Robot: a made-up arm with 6 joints.
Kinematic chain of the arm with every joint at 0, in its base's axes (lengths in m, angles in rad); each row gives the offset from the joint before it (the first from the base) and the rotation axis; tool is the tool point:
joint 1: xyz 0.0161 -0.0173 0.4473 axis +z
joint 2: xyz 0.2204 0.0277 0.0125 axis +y
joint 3: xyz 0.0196 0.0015 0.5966 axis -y
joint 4: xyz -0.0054 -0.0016 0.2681 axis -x
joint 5: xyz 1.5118 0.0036 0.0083 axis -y
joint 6: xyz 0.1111 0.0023 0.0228 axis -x
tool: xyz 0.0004 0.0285 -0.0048
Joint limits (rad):
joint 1: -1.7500..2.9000
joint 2: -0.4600..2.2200
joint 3: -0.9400..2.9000
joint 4: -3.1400..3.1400
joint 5: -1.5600..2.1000
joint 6: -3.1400..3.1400
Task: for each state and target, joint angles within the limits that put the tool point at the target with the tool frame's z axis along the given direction. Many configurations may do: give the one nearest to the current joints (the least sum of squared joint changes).
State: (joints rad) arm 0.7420 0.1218 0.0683 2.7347 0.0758 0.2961
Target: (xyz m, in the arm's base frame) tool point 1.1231 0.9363 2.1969 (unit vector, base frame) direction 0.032 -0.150 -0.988
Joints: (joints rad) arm 0.6998 0.2521 0.9730 2.9324 0.8260 0.2803
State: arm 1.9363 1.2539 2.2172 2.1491 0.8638 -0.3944
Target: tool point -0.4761 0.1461 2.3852 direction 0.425 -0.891 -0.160
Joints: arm 2.5646 0.8895 2.4486 1.9051 0.6784 -1.2968
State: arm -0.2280 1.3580 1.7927 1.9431 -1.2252 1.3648
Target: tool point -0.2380 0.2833 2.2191 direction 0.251 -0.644 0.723
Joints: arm -1.0393 0.5574 2.5871 1.8638 -1.1284 1.1781
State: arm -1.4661 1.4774 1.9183 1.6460 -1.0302 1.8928
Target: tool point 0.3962 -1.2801 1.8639 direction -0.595 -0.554 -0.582
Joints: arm -1.2538 1.7347 2.7764 2.2080 -0.9360 1.9936
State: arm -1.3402 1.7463 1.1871 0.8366 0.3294 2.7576
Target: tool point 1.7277 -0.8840 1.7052 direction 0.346 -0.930 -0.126
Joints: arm -0.5170 1.4436 2.0596 1.0284 0.5857 3.0059
